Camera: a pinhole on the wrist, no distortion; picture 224 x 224 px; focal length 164.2 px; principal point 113.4 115.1 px. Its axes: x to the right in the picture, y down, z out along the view. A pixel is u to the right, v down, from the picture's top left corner.
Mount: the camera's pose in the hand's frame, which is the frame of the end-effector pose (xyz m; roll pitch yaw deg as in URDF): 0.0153 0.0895 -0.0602 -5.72 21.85 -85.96
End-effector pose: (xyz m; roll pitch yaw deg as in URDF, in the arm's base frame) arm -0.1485 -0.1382 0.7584 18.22 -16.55 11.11
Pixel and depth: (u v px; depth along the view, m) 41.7 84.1 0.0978
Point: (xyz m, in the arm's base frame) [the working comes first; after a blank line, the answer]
In the camera's frame: -0.0427 -0.0185 0.0978

-0.1770 -0.0703 0.8312
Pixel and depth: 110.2 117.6 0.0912
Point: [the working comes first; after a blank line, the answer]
In the camera's frame: -0.0018 0.0014 0.0912

-0.1430 -0.0886 0.8062
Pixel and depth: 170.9 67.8 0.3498
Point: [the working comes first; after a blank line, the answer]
In the camera's frame: 0.1225 -0.1008 0.3498

-0.1819 -0.3733 0.9070
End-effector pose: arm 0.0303 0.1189 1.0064 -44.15 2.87 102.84
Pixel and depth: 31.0 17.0 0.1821
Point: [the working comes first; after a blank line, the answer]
In the camera's frame: -0.0914 -0.1088 0.1821

-0.1242 0.0085 1.0520
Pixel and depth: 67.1 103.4 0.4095
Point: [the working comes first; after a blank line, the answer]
In the camera's frame: -0.1155 -0.0292 0.4095

-0.2573 0.0961 1.2343
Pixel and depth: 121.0 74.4 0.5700
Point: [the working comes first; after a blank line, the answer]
In the camera's frame: 0.0264 -0.1413 0.5700

-0.1725 0.0430 1.4544
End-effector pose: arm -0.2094 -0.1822 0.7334 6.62 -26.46 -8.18
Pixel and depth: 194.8 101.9 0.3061
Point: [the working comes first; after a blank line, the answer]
In the camera's frame: 0.1517 -0.0246 0.3061

-0.2660 -0.3588 0.8836
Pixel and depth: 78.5 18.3 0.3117
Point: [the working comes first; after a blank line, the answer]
In the camera's frame: -0.0663 -0.1838 0.3117

-0.4470 -0.1612 0.9160
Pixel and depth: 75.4 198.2 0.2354
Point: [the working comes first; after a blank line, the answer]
In the camera's frame: -0.0545 0.1191 0.2354

-0.1379 -0.1442 0.9593
